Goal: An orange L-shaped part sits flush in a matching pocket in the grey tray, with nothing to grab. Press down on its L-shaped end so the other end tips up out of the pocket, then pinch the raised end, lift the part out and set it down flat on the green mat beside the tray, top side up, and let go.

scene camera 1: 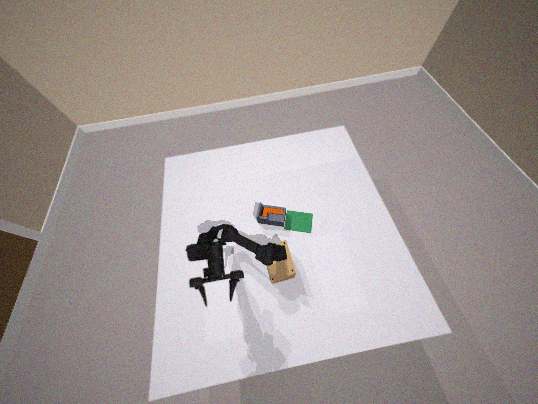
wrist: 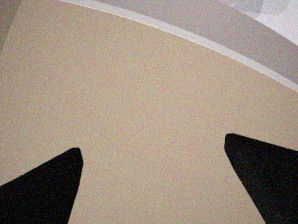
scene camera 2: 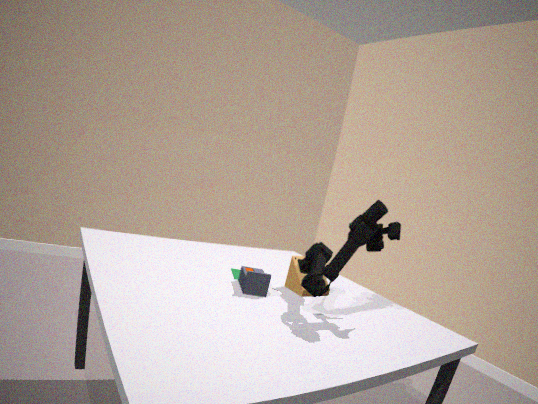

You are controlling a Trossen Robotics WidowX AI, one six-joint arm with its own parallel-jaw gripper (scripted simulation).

My gripper (scene camera 1: 218,304) is open, with nothing in its grasp.
My gripper also shows in the wrist view (wrist: 154,149).
